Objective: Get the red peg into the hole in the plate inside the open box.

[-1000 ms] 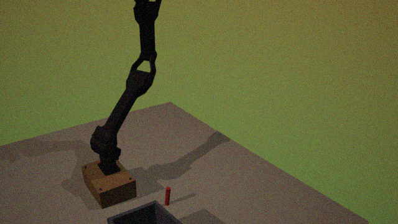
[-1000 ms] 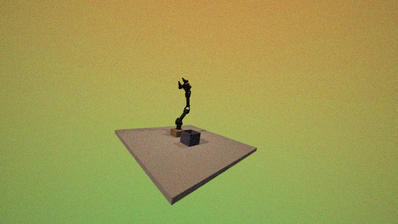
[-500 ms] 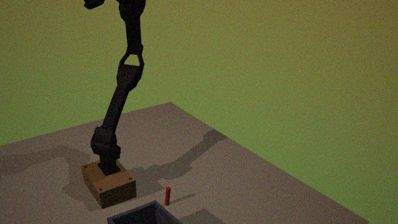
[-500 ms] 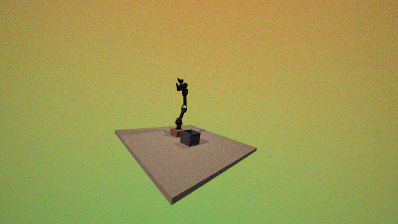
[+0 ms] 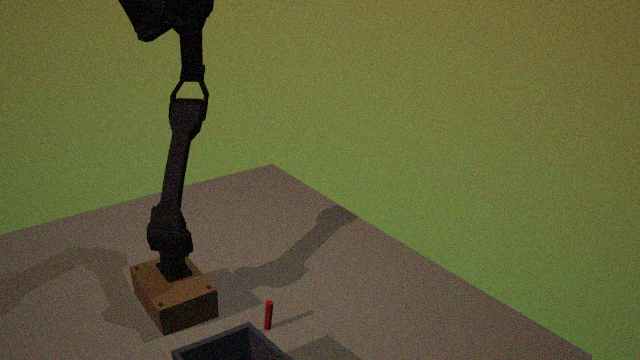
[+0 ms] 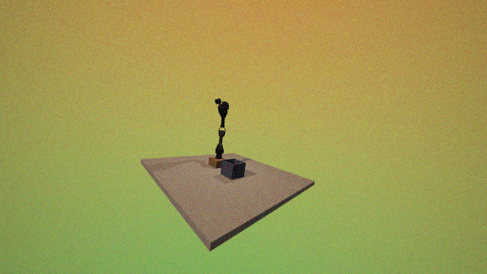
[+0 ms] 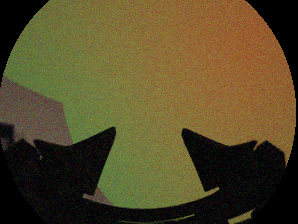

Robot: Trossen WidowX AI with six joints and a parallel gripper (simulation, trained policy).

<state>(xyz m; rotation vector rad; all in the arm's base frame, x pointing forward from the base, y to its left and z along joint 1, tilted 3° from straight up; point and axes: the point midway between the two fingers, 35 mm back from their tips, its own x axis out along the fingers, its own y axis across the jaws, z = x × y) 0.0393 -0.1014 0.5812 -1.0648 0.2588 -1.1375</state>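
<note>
The red peg is 11 cm ahead of my gripper tip, 28 cm to the left of it and 63 cm below it. From my gripper tip the other things lie so: grey plate (26 cm ahead, 9 cm to the left, 62 cm below).
</note>
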